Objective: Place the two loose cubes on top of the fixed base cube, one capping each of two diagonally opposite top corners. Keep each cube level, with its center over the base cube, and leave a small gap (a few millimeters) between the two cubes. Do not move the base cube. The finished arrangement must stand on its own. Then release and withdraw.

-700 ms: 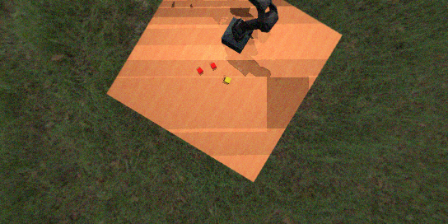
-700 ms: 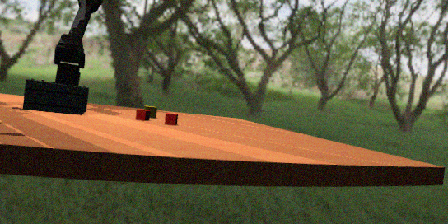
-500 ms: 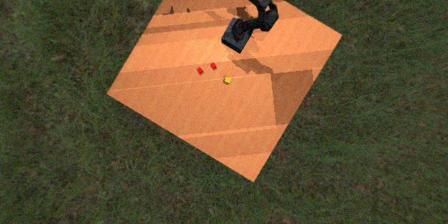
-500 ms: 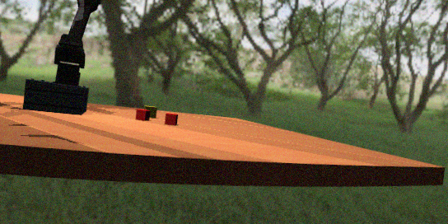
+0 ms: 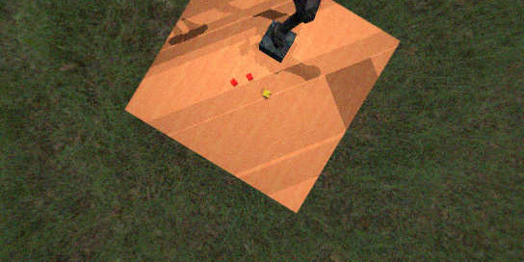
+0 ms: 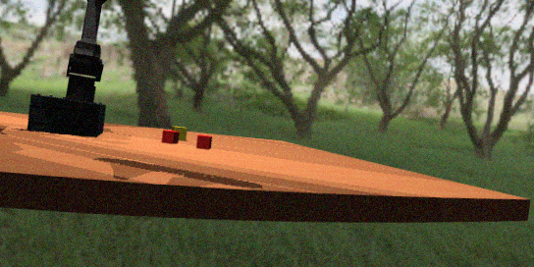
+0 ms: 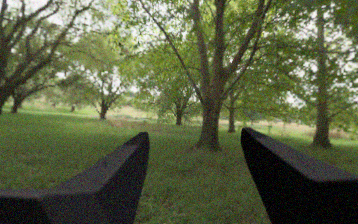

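My gripper tip is now 590 mm above the red cube, 330 mm short of it and 280 mm to the right of it. Also, from my gripper tip: yellow base cube: 580 mm below, 490 mm to the left, 250 mm ahead.
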